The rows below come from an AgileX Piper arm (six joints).
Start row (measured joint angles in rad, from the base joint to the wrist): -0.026 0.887 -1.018 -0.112 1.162 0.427
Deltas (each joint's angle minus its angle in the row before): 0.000 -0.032 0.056 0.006 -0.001 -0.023; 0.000 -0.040 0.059 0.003 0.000 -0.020; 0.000 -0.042 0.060 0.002 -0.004 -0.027; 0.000 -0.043 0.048 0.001 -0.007 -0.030; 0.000 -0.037 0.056 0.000 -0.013 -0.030; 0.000 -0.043 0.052 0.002 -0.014 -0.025; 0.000 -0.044 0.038 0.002 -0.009 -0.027; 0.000 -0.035 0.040 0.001 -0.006 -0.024; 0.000 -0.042 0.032 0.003 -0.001 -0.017; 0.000 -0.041 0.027 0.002 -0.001 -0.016; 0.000 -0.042 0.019 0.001 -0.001 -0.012; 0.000 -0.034 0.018 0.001 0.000 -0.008; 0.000 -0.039 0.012 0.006 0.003 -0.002; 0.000 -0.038 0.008 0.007 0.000 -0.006; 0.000 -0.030 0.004 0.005 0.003 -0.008; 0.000 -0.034 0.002 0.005 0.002 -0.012; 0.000 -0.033 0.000 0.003 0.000 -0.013
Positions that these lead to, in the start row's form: -0.026 0.855 -0.962 -0.106 1.161 0.404; -0.026 0.815 -0.903 -0.103 1.161 0.384; -0.026 0.773 -0.843 -0.101 1.157 0.357; -0.026 0.730 -0.795 -0.100 1.150 0.327; -0.026 0.693 -0.739 -0.100 1.137 0.297; -0.026 0.650 -0.687 -0.098 1.123 0.272; -0.026 0.606 -0.649 -0.096 1.114 0.245; -0.026 0.571 -0.609 -0.095 1.108 0.221; -0.026 0.529 -0.577 -0.092 1.107 0.204; -0.026 0.488 -0.550 -0.090 1.106 0.188; -0.026 0.446 -0.531 -0.089 1.105 0.176; -0.026 0.412 -0.513 -0.088 1.105 0.168; -0.026 0.373 -0.501 -0.082 1.108 0.166; -0.026 0.335 -0.493 -0.075 1.108 0.160; -0.026 0.305 -0.489 -0.070 1.111 0.152; -0.026 0.271 -0.487 -0.065 1.113 0.140; -0.026 0.238 -0.487 -0.062 1.113 0.127
